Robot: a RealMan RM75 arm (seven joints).
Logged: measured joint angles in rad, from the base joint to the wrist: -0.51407 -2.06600 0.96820 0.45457 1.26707 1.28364 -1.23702; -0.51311 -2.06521 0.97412 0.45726 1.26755 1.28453 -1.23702; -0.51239 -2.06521 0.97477 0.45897 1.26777 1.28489 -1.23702; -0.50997 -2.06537 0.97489 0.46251 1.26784 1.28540 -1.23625; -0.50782 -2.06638 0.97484 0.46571 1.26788 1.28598 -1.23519; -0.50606 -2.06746 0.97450 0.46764 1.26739 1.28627 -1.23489; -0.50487 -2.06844 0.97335 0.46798 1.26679 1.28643 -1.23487; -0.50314 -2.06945 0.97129 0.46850 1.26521 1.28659 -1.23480; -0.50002 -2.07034 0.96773 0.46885 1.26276 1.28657 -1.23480; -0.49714 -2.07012 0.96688 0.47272 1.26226 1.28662 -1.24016; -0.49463 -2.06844 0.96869 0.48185 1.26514 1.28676 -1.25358; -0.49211 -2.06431 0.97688 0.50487 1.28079 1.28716 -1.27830; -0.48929 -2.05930 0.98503 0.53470 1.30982 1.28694 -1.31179; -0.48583 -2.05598 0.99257 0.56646 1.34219 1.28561 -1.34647; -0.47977 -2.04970 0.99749 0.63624 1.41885 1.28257 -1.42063; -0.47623 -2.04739 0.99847 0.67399 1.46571 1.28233 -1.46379; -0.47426 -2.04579 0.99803 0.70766 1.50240 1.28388 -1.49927
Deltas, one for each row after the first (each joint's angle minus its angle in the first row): 0.00096 0.00079 0.00592 0.00269 0.00048 0.00089 0.00000; 0.00168 0.00079 0.00657 0.00440 0.00070 0.00125 0.00000; 0.00410 0.00063 0.00669 0.00794 0.00077 0.00176 0.00077; 0.00625 -0.00038 0.00664 0.01114 0.00081 0.00234 0.00183; 0.00801 -0.00146 0.00630 0.01307 0.00032 0.00263 0.00213; 0.00920 -0.00244 0.00515 0.01341 -0.00028 0.00279 0.00215; 0.01093 -0.00345 0.00309 0.01393 -0.00186 0.00295 0.00222; 0.01405 -0.00434 -0.00047 0.01428 -0.00431 0.00293 0.00222; 0.01693 -0.00412 -0.00132 0.01815 -0.00481 0.00298 -0.00314; 0.01944 -0.00244 0.00049 0.02728 -0.00193 0.00312 -0.01656; 0.02196 0.00169 0.00868 0.05030 0.01372 0.00352 -0.04128; 0.02478 0.00670 0.01683 0.08013 0.04275 0.00330 -0.07477; 0.02824 0.01002 0.02437 0.11189 0.07512 0.00197 -0.10945; 0.03430 0.01630 0.02929 0.18167 0.15178 -0.00107 -0.18361; 0.03784 0.01861 0.03027 0.21942 0.19864 -0.00131 -0.22677; 0.03981 0.02021 0.02983 0.25309 0.23533 0.00024 -0.26225
